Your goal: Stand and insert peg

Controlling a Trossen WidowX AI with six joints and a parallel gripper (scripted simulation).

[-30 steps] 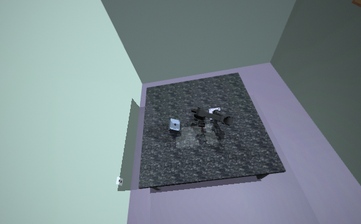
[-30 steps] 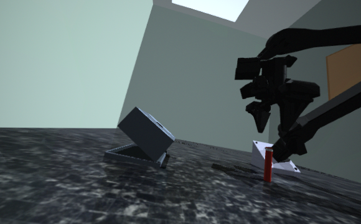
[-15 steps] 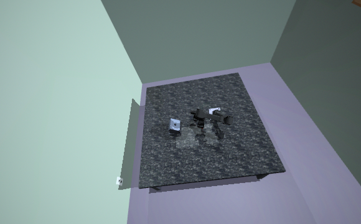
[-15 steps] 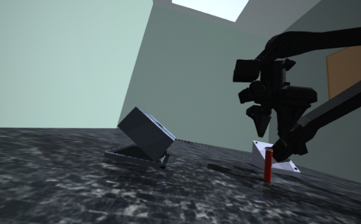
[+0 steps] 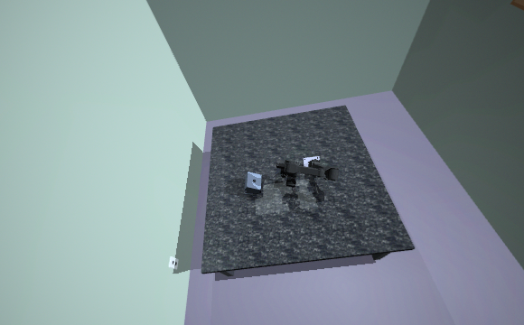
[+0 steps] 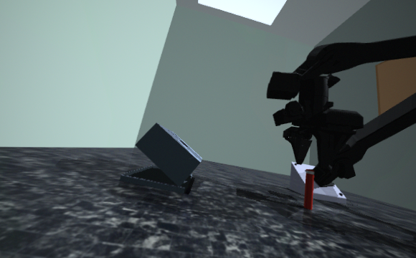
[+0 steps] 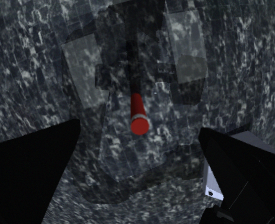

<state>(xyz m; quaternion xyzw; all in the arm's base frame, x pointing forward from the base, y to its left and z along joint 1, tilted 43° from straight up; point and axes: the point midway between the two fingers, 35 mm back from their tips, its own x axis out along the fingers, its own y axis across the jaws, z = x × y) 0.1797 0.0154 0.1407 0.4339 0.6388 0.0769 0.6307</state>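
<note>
Now: the red peg 3 cm below my gripper tip. Round my gripper tip: flat base plate (30 cm ahead, 9 cm to the right, 8 cm below); sloped grey panel (29 cm ahead, 9 cm to the right, 3 cm below).
</note>
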